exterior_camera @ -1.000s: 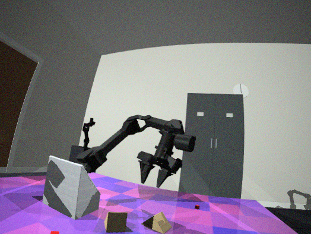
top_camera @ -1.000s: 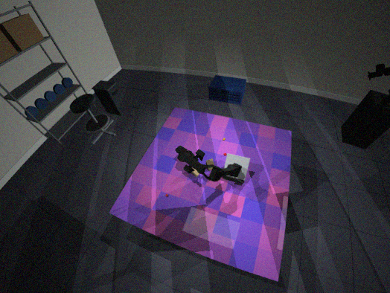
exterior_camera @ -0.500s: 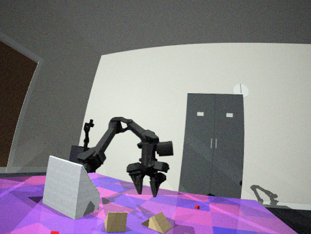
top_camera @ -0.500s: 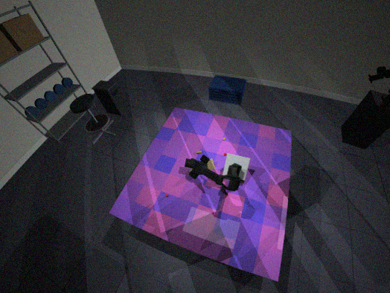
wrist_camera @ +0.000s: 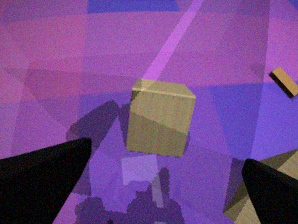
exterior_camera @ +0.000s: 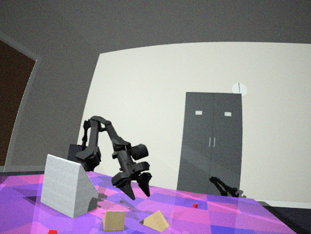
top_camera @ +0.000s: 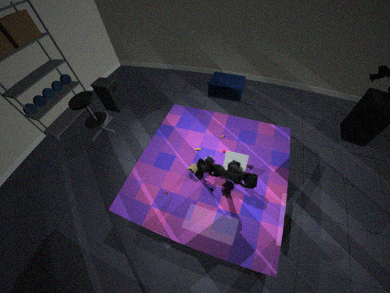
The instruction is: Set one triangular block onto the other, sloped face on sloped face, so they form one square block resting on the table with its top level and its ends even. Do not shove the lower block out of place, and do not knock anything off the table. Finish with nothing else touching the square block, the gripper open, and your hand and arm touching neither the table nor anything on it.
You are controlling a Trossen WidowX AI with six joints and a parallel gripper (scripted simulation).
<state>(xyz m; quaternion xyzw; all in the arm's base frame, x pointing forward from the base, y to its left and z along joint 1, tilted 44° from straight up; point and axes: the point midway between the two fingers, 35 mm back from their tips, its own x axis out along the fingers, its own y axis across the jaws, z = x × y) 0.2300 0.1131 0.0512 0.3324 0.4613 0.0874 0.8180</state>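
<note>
Right now the triangular block is 60 mm ahead of my gripper tip, 10 mm to the right of it and 60 mm below it. Also, from my gripper tip: flat tan piece (110 mm ahead, 210 mm to the right, 80 mm below).
</note>
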